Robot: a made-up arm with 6 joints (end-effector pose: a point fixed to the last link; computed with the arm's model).
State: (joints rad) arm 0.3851 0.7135 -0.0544 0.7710 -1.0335 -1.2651
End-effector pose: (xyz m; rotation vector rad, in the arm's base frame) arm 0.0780 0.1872 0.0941 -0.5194 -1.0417 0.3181
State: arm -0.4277 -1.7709 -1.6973 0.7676 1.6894 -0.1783
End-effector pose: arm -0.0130 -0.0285 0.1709 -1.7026 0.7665 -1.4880
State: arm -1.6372 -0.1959 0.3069 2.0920 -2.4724 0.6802
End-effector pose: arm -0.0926 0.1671 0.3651 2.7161 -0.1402 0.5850
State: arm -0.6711 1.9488 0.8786 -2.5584 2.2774 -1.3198
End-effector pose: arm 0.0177 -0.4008 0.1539 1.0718 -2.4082 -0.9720
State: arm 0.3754 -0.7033 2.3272 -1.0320 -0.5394 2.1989
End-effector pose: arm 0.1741 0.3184 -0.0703 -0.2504 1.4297 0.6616
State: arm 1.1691 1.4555 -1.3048 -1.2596 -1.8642 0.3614
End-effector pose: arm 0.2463 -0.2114 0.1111 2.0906 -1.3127 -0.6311
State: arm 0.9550 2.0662 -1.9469 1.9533 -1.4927 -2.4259
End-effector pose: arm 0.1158 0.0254 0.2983 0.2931 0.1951 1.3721
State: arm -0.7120 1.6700 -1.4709 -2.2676 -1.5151 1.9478
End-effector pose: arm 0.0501 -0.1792 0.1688 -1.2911 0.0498 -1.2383
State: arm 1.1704 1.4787 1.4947 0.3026 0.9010 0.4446
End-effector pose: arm 0.1343 0.2398 0.2692 -0.6047 -2.4060 -1.4034
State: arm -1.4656 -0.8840 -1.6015 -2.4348 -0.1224 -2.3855
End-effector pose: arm -0.2379 0.3251 0.2379 0.0932 2.8566 -0.9969
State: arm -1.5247 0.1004 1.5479 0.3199 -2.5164 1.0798
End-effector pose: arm -0.1030 0.0837 0.3296 1.0301 -0.6643 -1.0128
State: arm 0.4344 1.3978 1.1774 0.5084 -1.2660 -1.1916
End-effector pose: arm 0.0527 0.0954 0.1230 -1.4402 -1.5085 -1.0890
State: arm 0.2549 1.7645 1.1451 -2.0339 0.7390 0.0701
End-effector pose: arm 0.1564 -0.3436 0.2444 0.5993 -0.2256 -1.7140
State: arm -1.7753 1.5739 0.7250 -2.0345 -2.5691 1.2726
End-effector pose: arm -0.0027 -0.2761 0.2950 -0.4523 -0.1661 -1.8076
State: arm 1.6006 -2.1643 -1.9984 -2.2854 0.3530 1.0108
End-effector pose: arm -0.2575 0.4248 -0.0404 -1.7904 -1.8128 0.2319
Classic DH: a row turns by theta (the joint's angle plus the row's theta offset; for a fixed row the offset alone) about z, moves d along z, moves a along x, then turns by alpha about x. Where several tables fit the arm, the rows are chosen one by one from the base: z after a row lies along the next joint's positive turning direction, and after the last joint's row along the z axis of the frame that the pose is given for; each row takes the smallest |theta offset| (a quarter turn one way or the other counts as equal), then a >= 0, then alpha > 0; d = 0 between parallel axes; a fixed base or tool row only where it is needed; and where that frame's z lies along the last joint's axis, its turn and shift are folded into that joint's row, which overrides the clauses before.
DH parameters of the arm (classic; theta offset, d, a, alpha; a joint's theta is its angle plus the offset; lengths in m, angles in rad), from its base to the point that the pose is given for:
base (fixed): 0 0.1868 0 1.5708
joint 1: -1.5708 -0.0966 0.0386 1.5708
joint 2: -1.5708 0.001 0.1189 -1.5708
joint 3: -1.5708 0.1848 0.0057 1.5708
joint 4: -1.5708 -0.0295 0.1663 1.5708
joint 5: 0.9913 0 -0.1463 3.1416
joint 6: -0.5795 -0.1614 0.006 -1.5708
tool (fixed): 1.5708 0.0864 0 0

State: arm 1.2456 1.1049 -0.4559 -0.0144 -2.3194 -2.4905
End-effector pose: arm 0.1472 0.1528 0.3484 -0.9928 -0.8469 -0.2425
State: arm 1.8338 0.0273 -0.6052 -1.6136 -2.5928 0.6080
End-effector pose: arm 0.3443 0.1513 0.4076 2.4702 -0.1609 0.2603
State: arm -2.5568 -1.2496 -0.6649 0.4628 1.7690 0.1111
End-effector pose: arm 0.0624 -0.0024 0.0785 1.7395 -0.0314 -2.2424
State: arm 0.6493 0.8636 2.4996 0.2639 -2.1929 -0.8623
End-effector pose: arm -0.0262 0.1365 0.0450 -0.0679 0.4706 -2.9301
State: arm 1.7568 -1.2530 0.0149 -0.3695 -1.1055 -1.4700
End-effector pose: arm -0.0356 0.2683 0.3626 0.9391 -0.9740 1.3991
